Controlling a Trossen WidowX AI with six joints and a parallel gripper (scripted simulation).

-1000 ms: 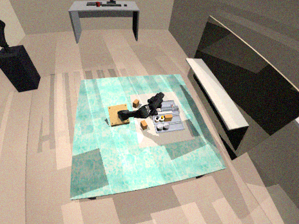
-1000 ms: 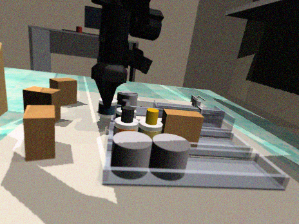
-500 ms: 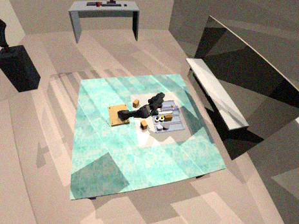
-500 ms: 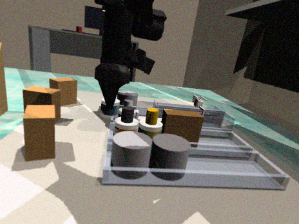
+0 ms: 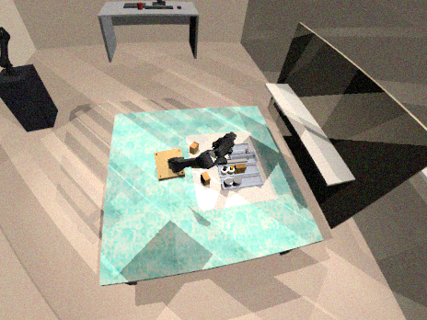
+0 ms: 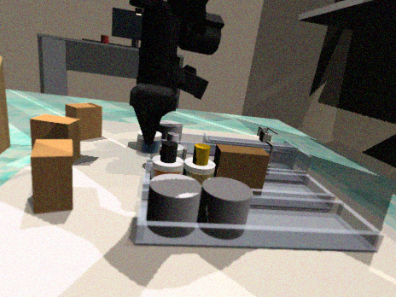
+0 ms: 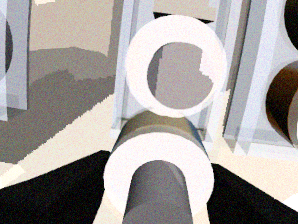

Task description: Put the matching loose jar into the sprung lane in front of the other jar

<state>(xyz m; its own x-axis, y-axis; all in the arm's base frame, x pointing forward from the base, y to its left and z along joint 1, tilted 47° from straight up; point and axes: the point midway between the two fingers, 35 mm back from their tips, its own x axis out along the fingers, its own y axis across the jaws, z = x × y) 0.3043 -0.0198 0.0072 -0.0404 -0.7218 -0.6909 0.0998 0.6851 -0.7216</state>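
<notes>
My gripper tip is now 130 mm short of the orange box, 100 mm to the left of it and 10 mm above it.
</notes>
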